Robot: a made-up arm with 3 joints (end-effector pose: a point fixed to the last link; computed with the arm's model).
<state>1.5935 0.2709 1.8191</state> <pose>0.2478 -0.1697 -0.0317 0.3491 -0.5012 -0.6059 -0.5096</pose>
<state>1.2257 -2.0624 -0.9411</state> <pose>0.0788 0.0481 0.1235 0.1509 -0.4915 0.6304 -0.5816</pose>
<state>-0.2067 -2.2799 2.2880</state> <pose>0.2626 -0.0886 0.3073 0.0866 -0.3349 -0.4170 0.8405</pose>
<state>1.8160 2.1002 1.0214</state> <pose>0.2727 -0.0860 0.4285 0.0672 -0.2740 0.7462 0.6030</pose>
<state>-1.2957 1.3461 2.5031</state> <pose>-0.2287 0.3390 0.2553 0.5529 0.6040 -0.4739 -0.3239</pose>
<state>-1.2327 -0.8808 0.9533</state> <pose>0.0552 -0.0131 -0.0164 0.5428 -0.0692 -0.5576 0.6242</pose>
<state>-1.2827 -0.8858 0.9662</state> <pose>0.0585 -0.0089 -0.0164 0.5220 -0.0530 -0.5634 0.6382</pose>
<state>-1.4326 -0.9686 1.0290</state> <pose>0.0839 0.0070 -0.0062 0.4307 -0.0197 -0.5946 0.6787</pose>
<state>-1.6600 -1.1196 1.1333</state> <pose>0.1173 0.0472 0.0194 0.2721 0.0333 -0.6376 0.7199</pose>
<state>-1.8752 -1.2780 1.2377</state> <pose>0.1317 0.0995 0.0540 0.1080 0.0879 -0.6671 0.7318</pose>
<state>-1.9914 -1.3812 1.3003</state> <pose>0.1312 0.1321 0.0801 0.0102 0.1158 -0.6793 0.7246</pose>
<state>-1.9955 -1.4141 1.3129</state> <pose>0.1341 0.1367 0.0889 0.0066 -0.1109 0.6840 -0.7210</pose>
